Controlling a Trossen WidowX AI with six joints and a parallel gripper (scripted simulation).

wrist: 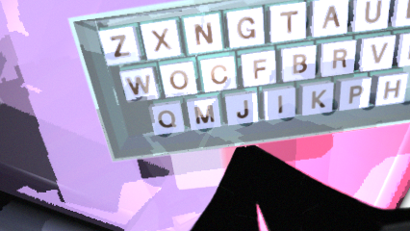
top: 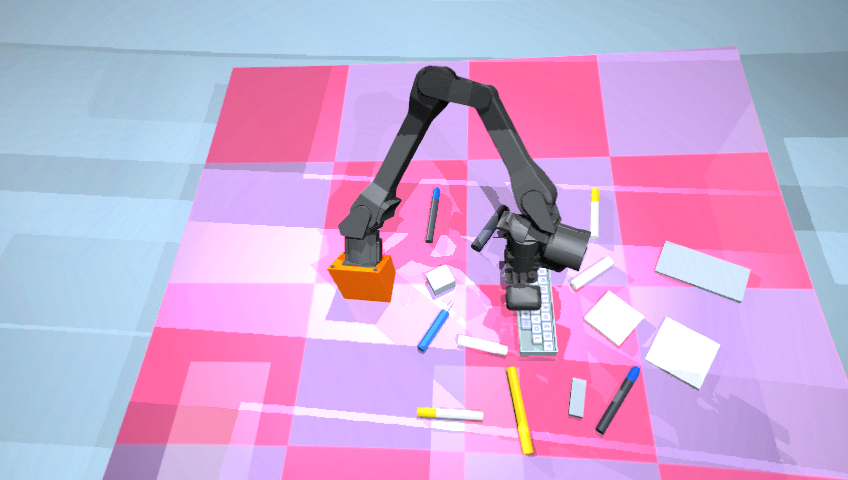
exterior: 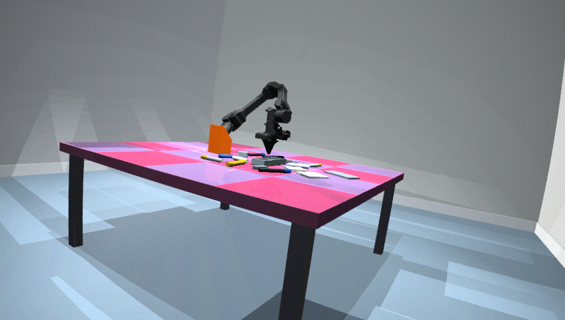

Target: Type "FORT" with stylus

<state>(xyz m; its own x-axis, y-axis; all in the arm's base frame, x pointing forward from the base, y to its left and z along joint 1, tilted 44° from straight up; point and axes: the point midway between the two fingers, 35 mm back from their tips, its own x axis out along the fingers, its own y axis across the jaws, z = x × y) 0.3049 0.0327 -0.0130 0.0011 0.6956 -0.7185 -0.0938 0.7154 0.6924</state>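
Now: the blue stylus 15 cm behind my gripper tip, 8 cm to the right of it and 3 cm below it. Also, from my gripper tip: yellow stick (1 cm ahead, 24 cm to the right, 3 cm below); then grey block (36 cm ahead, 7 cm to the left, 4 cm below).
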